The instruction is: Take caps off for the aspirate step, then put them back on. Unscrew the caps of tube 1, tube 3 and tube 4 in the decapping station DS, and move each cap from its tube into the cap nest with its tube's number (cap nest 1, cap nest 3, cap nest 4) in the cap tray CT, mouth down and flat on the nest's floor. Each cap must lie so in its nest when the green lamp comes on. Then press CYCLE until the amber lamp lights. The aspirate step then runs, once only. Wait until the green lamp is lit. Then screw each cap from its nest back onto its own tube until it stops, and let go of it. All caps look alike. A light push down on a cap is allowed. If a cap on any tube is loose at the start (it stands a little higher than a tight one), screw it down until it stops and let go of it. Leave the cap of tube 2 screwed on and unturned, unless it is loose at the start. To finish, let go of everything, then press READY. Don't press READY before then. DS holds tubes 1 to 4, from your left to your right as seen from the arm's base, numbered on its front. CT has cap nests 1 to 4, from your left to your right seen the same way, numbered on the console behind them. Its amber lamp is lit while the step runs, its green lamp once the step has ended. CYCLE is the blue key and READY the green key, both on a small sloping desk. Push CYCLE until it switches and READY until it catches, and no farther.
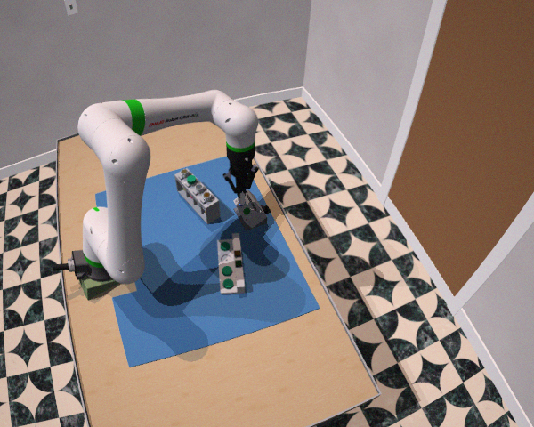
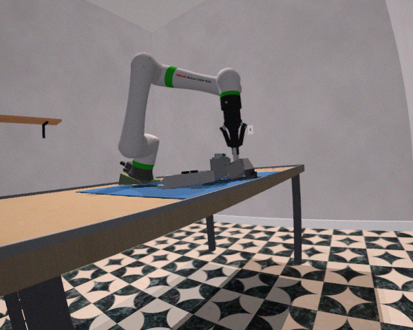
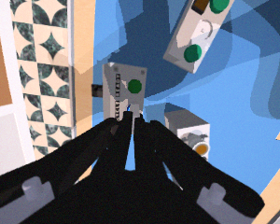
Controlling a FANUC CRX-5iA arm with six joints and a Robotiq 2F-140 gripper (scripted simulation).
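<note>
The blue cycle key lies 40 mm below my hand. The rest, counted from my hand: sloping key desk: 20 mm ahead, 20 mm to the right, 50 mm below; then green ready key: 40 mm to the right, 40 mm below.
</note>
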